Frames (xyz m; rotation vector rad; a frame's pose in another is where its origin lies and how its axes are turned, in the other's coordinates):
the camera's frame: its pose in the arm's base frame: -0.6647 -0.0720 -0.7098 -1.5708 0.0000 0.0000
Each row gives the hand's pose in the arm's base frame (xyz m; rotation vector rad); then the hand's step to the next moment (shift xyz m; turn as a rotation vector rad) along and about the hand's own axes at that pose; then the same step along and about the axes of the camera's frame.
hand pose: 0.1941 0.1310 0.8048 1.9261 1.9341 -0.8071
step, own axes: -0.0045 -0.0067 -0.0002 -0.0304 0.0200 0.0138
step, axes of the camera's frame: -0.0063 -0.0039 -0.0032 0.0190 -0.0028 -0.0338
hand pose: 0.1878 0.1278 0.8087 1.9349 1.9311 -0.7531
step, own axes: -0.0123 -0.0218 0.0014 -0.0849 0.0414 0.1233
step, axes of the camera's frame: -0.0212 -0.0090 -0.0099 0.0263 0.0592 -0.1412
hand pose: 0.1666 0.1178 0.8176 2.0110 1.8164 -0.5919
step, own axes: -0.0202 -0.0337 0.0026 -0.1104 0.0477 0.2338
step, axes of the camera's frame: -0.0354 -0.0089 -0.0149 0.0234 0.1390 -0.2219
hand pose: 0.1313 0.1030 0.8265 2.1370 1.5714 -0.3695
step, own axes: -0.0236 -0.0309 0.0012 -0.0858 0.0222 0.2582
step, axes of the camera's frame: -0.0366 -0.0038 -0.0126 0.0082 0.1767 -0.2079
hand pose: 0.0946 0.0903 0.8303 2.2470 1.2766 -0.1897
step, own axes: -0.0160 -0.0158 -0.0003 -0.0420 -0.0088 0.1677
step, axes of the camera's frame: -0.0218 -0.0001 -0.0055 -0.0065 0.1289 -0.1153
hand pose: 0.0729 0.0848 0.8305 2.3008 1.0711 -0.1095
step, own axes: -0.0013 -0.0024 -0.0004 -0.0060 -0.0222 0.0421
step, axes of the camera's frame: -0.0027 0.0004 0.0005 -0.0130 0.0434 -0.0159
